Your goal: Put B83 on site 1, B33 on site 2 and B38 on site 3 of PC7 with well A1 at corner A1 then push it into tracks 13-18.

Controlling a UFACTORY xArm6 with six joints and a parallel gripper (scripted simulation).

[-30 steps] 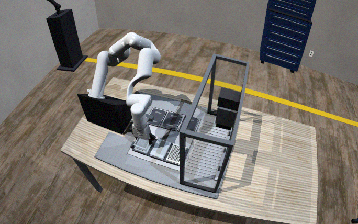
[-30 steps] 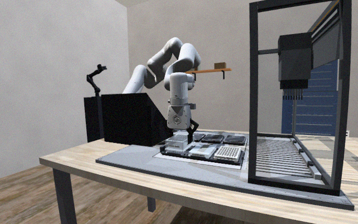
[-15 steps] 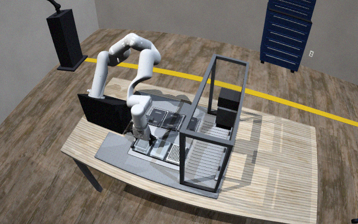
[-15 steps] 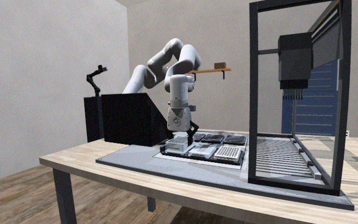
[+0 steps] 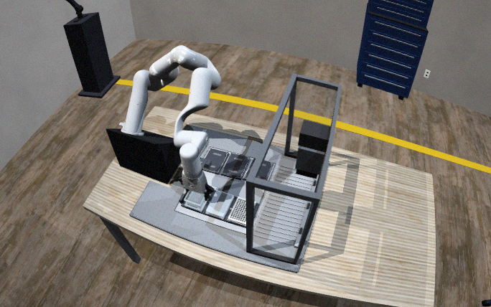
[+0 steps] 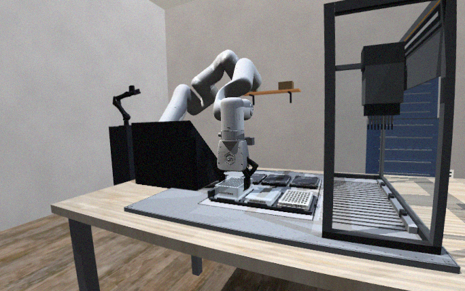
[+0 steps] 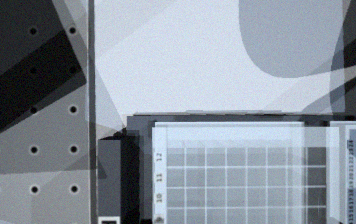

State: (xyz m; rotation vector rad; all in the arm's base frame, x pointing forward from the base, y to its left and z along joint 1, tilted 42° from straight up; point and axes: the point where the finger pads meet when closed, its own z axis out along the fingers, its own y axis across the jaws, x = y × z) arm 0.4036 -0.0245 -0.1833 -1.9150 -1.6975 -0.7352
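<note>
The deep-well block B83 is 1 cm below my hand. Also, from my hand: nest s2 (11 cm ahead, 23 cm to the left, 4 cm below); nest s3 (22 cm ahead, 23 cm to the left, 4 cm below); dark carrier PC7 (10 cm ahead, 1 cm to the right, 3 cm below).
</note>
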